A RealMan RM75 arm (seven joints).
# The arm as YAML. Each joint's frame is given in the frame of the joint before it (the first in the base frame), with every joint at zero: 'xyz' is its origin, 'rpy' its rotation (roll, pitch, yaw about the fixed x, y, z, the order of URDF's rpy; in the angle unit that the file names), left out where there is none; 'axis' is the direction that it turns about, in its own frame. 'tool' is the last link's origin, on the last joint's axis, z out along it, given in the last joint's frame.
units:
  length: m
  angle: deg
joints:
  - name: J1
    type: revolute
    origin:
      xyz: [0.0, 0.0, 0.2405]
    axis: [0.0, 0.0, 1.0]
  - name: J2
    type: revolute
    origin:
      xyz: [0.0, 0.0, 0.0]
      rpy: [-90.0, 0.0, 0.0]
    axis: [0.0, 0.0, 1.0]
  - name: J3
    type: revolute
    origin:
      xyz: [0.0, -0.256, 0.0]
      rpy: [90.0, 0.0, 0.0]
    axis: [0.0, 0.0, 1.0]
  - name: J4
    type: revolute
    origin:
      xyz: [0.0, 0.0, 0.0]
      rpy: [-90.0, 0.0, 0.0]
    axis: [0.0, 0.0, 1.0]
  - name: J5
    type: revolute
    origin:
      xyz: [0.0, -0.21, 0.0]
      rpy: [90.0, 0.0, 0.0]
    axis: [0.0, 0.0, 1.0]
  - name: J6
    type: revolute
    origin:
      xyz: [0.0, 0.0, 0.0]
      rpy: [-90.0, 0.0, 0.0]
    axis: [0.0, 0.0, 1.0]
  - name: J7
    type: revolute
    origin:
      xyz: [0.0, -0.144, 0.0]
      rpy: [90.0, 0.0, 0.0]
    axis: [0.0, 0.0, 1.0]
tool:
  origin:
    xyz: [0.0, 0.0, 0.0]
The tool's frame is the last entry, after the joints.
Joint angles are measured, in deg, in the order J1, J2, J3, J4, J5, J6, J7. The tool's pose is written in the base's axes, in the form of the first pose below.
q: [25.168, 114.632, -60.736, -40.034, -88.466, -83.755, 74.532]
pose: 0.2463, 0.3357, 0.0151, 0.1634, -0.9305, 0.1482, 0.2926
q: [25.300, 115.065, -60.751, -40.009, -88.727, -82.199, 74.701]
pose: 0.2467, 0.3384, 0.0121, 0.1712, -0.9293, 0.1540, 0.2886
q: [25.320, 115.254, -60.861, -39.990, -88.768, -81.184, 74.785]
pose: 0.2474, 0.3400, 0.0106, 0.1767, -0.9285, 0.1578, 0.2858
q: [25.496, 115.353, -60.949, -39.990, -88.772, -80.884, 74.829]
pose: 0.2463, 0.3411, 0.0097, 0.1773, -0.9286, 0.1576, 0.2854
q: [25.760, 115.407, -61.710, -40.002, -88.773, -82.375, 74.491]
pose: 0.2416, 0.3380, 0.0068, 0.1606, -0.9325, 0.1470, 0.2880
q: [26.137, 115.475, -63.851, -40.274, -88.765, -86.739, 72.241]
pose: 0.2307, 0.3272, 0.0002, 0.1174, -0.9427, 0.1072, 0.2933
